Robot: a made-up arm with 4 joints.
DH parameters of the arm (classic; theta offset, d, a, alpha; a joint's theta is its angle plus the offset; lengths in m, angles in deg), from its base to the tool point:
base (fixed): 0 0.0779 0 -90
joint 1: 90 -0.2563 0.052 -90
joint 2: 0 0.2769 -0.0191 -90
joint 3: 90 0.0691 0.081 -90
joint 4: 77.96 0 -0.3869 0
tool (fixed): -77.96 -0.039 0 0
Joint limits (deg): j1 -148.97..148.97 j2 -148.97..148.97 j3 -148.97..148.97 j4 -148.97..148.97
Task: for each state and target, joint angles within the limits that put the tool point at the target. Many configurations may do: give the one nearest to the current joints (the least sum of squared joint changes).
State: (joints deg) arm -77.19 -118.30 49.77 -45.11
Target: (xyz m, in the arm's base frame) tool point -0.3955 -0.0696 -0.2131
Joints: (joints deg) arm -43.01 -137.97 39.61 -78.46
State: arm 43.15 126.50 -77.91 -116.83
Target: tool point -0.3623 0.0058 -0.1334
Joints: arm 1.03 122.33 -81.76 -88.23
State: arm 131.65 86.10 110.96 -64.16
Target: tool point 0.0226 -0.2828 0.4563
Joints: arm 148.97 49.11 96.32 -117.97
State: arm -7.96 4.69 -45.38 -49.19
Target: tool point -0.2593 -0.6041 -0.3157
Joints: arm -46.92 -21.36 -34.58 -34.77
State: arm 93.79 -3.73 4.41 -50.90
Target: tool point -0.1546 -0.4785 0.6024
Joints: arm 91.16 -0.80 19.76 -54.40
